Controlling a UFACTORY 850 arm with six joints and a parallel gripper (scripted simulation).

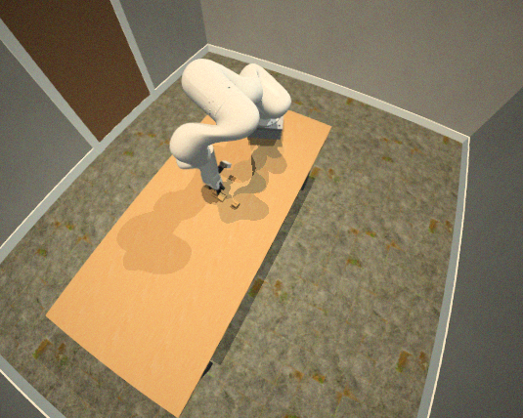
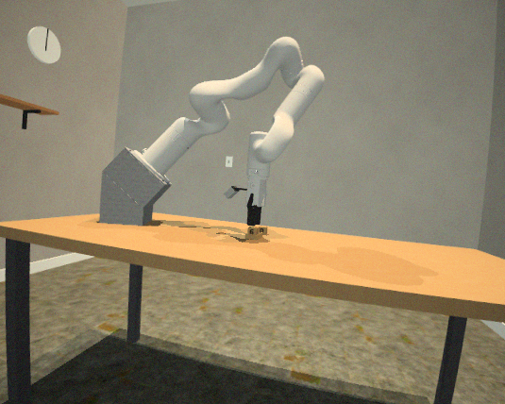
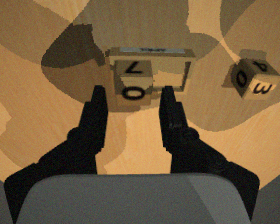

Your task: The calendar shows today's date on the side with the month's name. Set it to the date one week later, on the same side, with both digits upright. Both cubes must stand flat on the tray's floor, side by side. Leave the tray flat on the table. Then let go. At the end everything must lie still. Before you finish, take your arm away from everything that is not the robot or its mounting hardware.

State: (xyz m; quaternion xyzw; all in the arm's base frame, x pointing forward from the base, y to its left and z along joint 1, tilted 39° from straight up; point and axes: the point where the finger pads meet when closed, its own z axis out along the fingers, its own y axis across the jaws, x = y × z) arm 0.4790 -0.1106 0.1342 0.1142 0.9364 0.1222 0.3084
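My hand is 2 cm to the right of the wooden calendar tray and 6 cm above it.
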